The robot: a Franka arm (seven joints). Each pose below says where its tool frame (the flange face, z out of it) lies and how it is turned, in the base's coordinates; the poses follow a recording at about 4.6 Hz.
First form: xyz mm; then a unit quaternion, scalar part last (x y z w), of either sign.
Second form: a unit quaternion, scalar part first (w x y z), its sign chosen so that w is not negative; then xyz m. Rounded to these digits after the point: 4 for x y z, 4 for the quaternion.
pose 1, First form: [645.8 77.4 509.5 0.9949 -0.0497 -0.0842 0.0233]
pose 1, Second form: [0.0233 0.9949 -0.0497 -0.0842 0.6458 0.0774 0.5095]
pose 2, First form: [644.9 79.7 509.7 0.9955 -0.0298 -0.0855 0.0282]
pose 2, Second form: [0.0282 0.9955 -0.0298 -0.0855 0.6449 0.0797 0.5097]
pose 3, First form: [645.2 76.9 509.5 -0.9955 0.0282 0.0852 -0.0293]
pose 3, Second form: [0.0293 0.9955 -0.0282 -0.0852 0.6452 0.0769 0.5095]
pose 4, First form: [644.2 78.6 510.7 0.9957 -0.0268 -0.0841 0.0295]
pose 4, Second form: [0.0295 0.9957 -0.0268 -0.0841 0.6442 0.0786 0.5107]
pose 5, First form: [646.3 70.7 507.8 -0.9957 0.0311 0.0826 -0.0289]
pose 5, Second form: [0.0289 0.9957 -0.0311 -0.0826 0.6463 0.0707 0.5078]
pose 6, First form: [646.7 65.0 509.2 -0.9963 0.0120 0.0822 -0.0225]
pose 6, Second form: [0.0225 0.9963 -0.0120 -0.0822 0.6467 0.0650 0.5092]
